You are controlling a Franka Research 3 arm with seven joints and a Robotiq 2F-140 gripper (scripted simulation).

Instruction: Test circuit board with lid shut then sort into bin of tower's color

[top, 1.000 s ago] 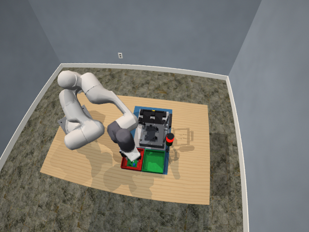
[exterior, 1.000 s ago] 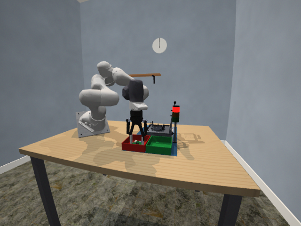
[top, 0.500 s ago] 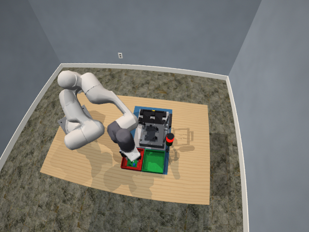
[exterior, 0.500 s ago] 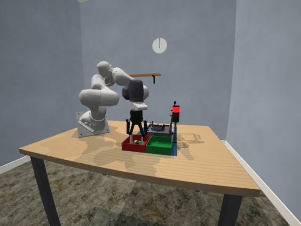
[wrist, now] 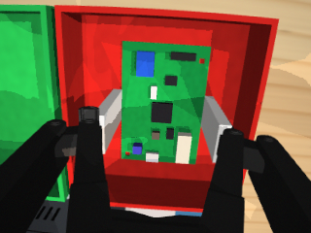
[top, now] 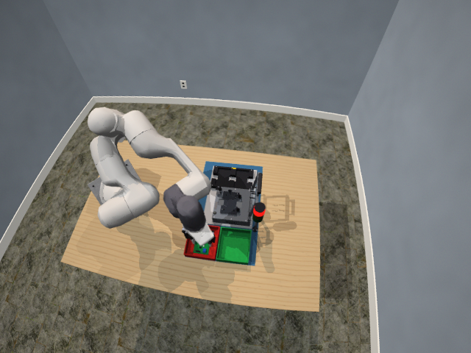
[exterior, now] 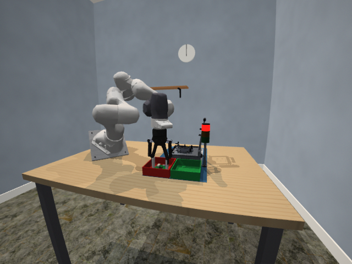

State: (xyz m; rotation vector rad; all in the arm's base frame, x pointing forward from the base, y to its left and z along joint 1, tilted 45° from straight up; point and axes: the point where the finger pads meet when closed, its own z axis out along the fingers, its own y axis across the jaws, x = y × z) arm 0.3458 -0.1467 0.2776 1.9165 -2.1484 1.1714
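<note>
Right now the red bin is 2 cm below my hand. Also, from my hand: tester plate: 16 cm ahead, 17 cm to the left, 4 cm above; green circuit board: 2 cm below; green bin: 15 cm ahead, 4 cm to the right, 2 cm below.
</note>
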